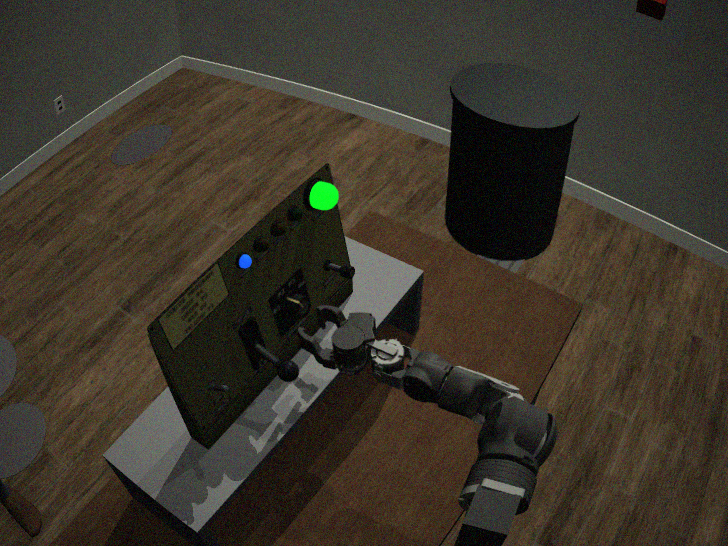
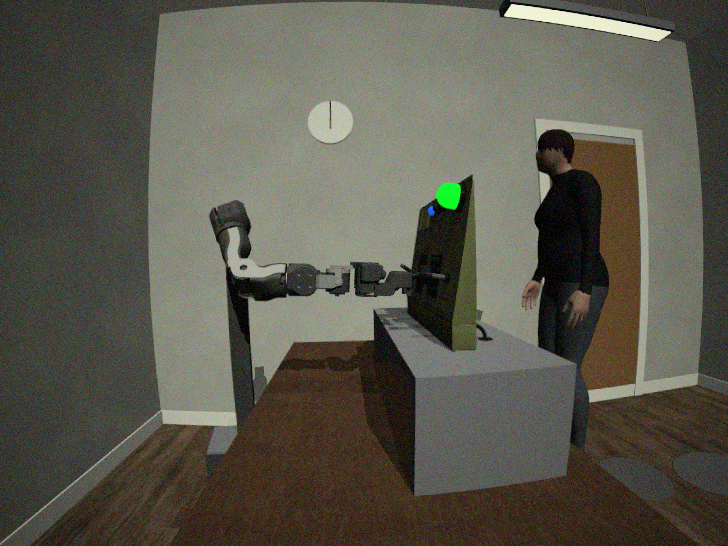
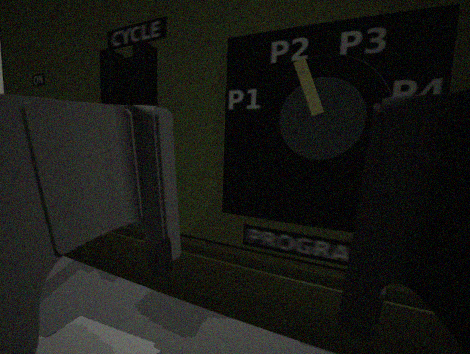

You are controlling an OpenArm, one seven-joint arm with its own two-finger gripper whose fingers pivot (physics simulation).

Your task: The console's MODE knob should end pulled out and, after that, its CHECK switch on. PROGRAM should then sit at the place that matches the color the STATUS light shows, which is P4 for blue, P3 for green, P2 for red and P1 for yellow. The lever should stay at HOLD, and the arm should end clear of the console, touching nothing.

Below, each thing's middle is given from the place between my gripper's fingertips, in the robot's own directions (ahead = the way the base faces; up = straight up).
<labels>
Now: hand 6 cm short of the green console (image 1: 202, 338), 5 cm below it and 3 cm to the right of it.
</labels>
